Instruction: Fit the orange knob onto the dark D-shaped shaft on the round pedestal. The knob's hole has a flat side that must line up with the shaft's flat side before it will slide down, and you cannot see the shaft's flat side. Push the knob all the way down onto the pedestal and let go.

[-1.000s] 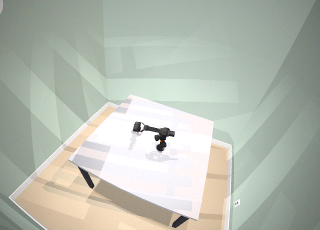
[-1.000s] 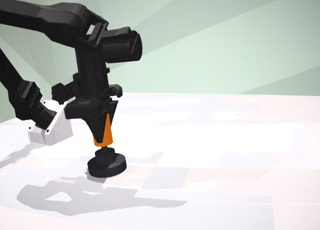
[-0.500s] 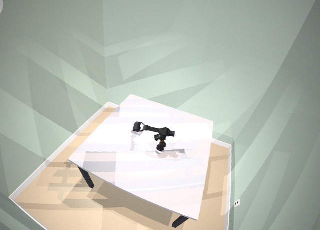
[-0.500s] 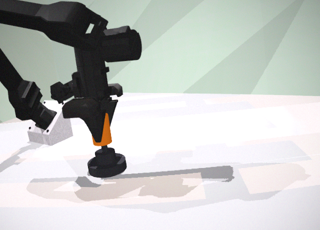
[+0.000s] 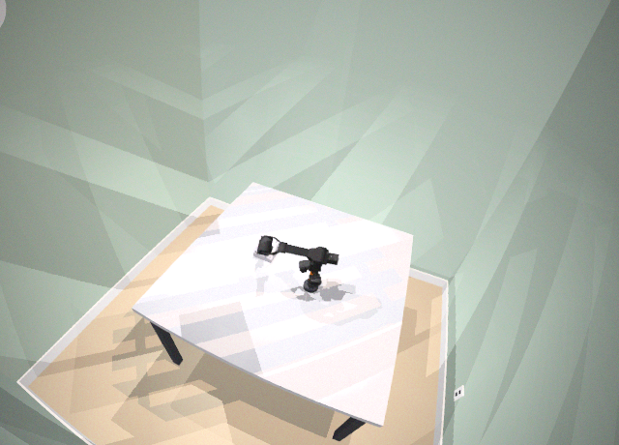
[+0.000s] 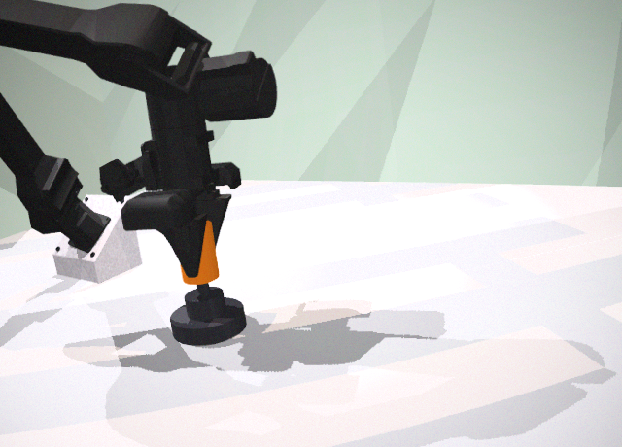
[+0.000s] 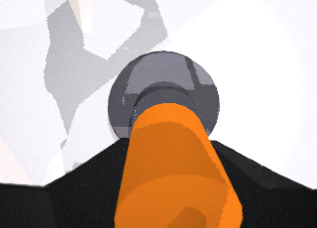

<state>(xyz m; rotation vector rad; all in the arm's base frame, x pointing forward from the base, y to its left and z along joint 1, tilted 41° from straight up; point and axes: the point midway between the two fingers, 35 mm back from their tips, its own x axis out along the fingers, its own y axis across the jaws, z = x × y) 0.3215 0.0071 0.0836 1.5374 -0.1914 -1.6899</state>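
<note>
Now: the dark round pedestal 40 mm below my gripper tip. From my gripper tip the other things lie so: orange knob 20 mm above.
</note>
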